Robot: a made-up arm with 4 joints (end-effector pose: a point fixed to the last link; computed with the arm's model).
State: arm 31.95 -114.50 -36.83 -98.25
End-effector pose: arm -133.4 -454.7 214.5 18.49 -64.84 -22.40
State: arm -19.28 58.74 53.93 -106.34
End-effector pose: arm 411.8 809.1 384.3 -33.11 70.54 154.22
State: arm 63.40 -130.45 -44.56 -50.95
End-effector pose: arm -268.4 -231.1 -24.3 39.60 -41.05 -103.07
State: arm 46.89 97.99 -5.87 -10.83
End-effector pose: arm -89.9 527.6 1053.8 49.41 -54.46 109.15
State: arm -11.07 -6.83 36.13 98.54
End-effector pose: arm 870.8 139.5 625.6 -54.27 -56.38 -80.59
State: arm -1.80 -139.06 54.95 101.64
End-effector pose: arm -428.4 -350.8 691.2 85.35 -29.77 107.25
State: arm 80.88 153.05 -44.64 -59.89
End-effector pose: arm -575.2 156.0 639.7 -10.41 25.46 -131.41
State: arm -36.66 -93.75 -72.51 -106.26
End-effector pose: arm 215.1 -334.8 821.9 -31.96 -77.64 55.72
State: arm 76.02 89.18 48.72 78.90
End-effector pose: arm -59.9 77.9 1263.6 57.90 -89.09 -29.80
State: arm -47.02 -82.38 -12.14 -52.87
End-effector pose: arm 345.6 -206.0 916.2 -38.32 -34.97 -3.27
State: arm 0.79 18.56 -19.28 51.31
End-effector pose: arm 819.5 428.9 566.1 17.27 -14.07 -28.47
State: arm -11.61 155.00 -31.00 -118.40
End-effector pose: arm -502.6 426.5 463.2 -55.07 -40.50 -64.28
